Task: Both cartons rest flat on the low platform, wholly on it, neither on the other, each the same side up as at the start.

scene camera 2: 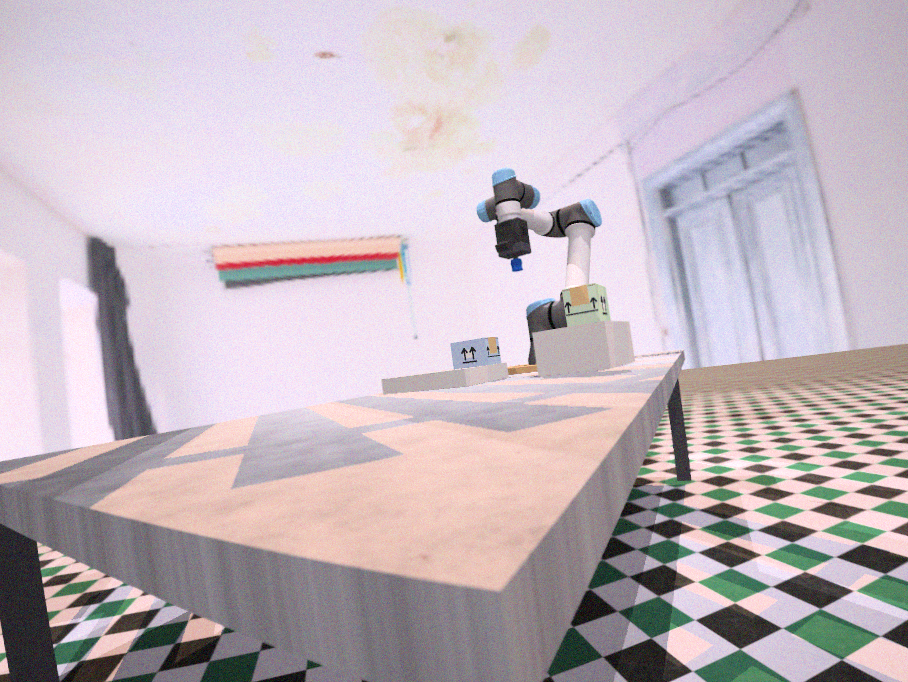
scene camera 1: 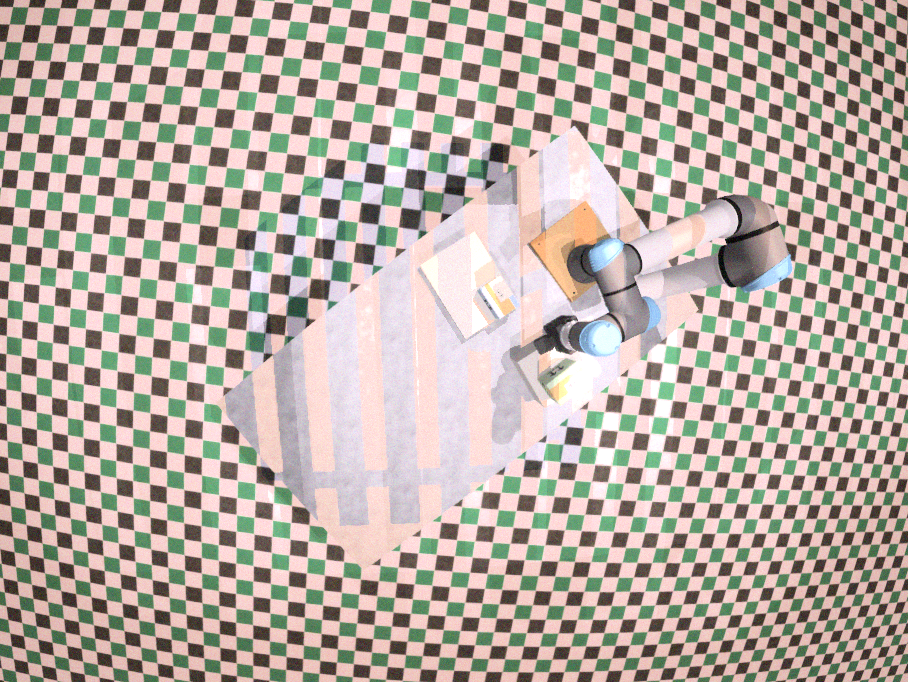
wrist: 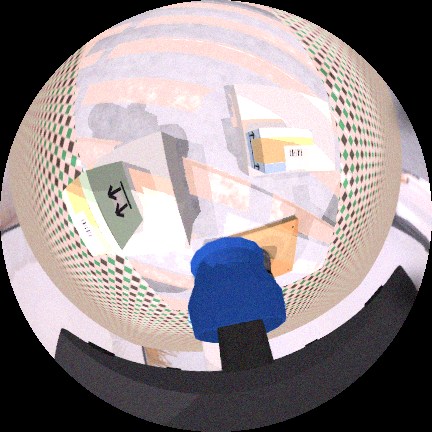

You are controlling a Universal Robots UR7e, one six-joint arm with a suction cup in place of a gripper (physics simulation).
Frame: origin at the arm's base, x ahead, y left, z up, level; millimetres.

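Seen in the pictures: hand, tool point: [scene camera 2: 517,270] [wrist: 227,267]; arm's base, link origin: [scene camera 1: 585,264].
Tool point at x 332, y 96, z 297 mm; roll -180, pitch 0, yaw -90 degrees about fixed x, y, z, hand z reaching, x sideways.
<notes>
Pixels of each thing's top centre, then the offset from my tool point to it. Level surfaces: height alone.
- blue carton, top centre: [wrist: 291,148] [scene camera 2: 474,340] [scene camera 1: 499,297] dx +47, dy -162, dz -190 mm
- low platform, top centre: [wrist: 298,128] [scene camera 2: 444,370] [scene camera 1: 470,285] dx +104, dy -252, dz -273 mm
- green carton, top centre: [wrist: 85,220] [scene camera 2: 584,288] [scene camera 1: 569,383] dx +7, dy +200, dz -98 mm
- tall block, top centre: [wrist: 130,206] [scene camera 2: 582,326] [scene camera 1: 560,367] dx -20, dy +169, dz -201 mm
- long table, surface height: dz -321 mm
The blue carton [scene camera 1: 496,297] [scene camera 2: 475,353] [wrist: 282,150] rests flat on the low platform [scene camera 1: 449,277] [scene camera 2: 425,382] [wrist: 300,107], close to one edge, with a tape strip and a barcode label on top. Its side arrows point up in scene camera 2. The green carton [scene camera 1: 560,380] [scene camera 2: 585,303] [wrist: 117,205] stands upright on the tall block [scene camera 2: 572,350] [wrist: 160,220], arrows up. My gripper, a blue suction cup [scene camera 2: 516,265] [wrist: 227,255], is open and holds nothing. It hangs in the air above the cartons' height, touching neither. The arm hides the cup in scene camera 1.
An orange base plate [scene camera 1: 550,245] [scene camera 2: 521,369] [wrist: 286,245] lies under the arm's base, beside both the platform and the tall block. All stand toward one end of the long table [scene camera 1: 352,381] [scene camera 2: 411,506]. The tall block is near the table's long edge.
</notes>
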